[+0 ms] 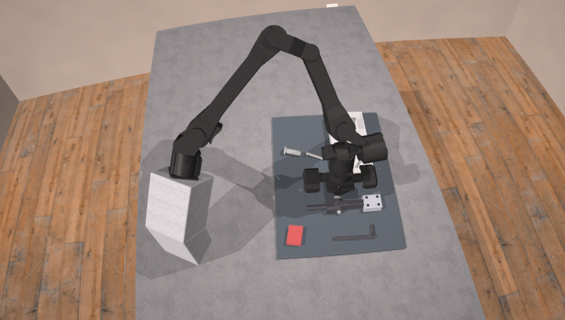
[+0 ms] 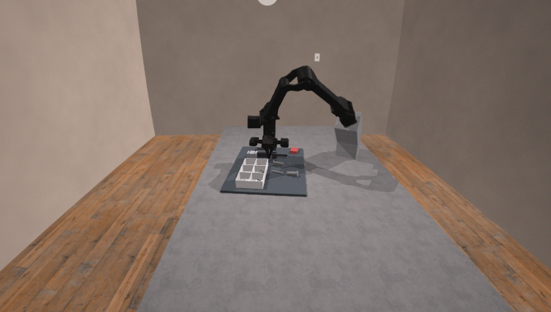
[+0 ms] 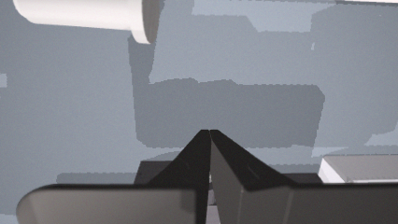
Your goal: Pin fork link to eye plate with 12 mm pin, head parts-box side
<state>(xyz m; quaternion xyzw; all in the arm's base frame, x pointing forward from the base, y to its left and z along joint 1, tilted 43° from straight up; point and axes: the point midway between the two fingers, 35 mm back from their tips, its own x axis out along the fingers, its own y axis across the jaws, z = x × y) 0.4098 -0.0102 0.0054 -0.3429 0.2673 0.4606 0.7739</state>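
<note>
My gripper is now 10 mm short of the eye plate, 40 mm to the left of it and 30 mm above it. Round my hand: dark L-shaped key 40 mm ahead, 130 mm to the right, 40 mm below; then white parts box 70 mm ahead, 160 mm to the left, 30 mm below; then red block 140 mm behind, 100 mm to the right, 40 mm below.
</note>
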